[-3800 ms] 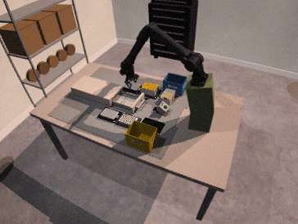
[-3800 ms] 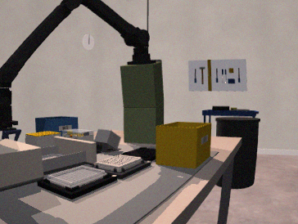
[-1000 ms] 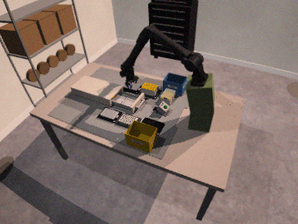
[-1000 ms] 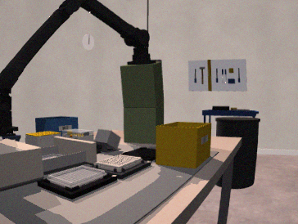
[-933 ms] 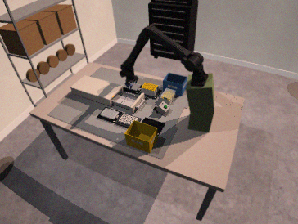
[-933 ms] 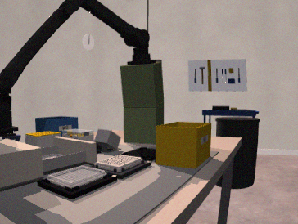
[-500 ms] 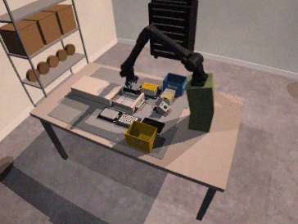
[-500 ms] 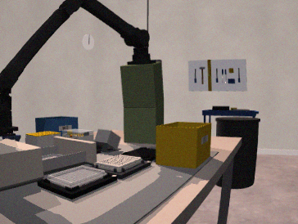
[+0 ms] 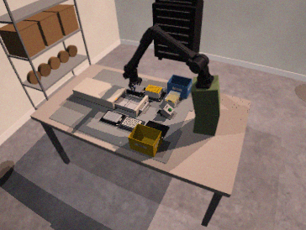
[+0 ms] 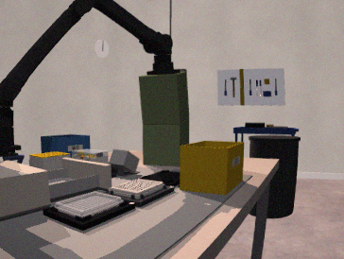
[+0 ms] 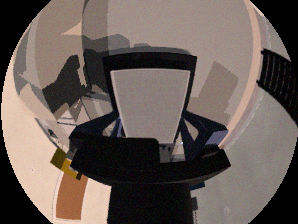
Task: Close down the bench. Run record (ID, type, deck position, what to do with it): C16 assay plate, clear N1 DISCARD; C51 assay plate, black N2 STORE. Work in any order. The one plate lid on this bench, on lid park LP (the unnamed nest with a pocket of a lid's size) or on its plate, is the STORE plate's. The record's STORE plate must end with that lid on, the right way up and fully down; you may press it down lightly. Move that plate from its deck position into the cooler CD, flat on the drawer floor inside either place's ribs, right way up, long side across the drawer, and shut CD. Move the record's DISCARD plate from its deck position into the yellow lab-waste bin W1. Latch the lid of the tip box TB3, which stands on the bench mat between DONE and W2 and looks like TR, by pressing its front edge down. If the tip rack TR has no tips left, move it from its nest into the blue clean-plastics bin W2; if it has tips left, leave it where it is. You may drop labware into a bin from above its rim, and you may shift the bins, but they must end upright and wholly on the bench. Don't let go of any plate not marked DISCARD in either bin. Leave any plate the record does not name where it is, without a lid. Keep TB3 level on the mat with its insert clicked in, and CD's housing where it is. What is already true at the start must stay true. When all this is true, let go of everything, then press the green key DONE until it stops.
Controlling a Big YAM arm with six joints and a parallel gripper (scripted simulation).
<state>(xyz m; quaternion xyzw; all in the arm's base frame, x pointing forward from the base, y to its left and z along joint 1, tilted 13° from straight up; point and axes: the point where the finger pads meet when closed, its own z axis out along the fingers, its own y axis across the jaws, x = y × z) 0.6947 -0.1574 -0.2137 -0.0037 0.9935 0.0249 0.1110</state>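
The black nest N2 lies 2 cm below my hand. From my hand the other things lie so: black plate right at my hand; then yellow-topped tip rack TR 18 cm behind, 3 cm above, 1 cm to the right; then clear plate lid right at my hand.
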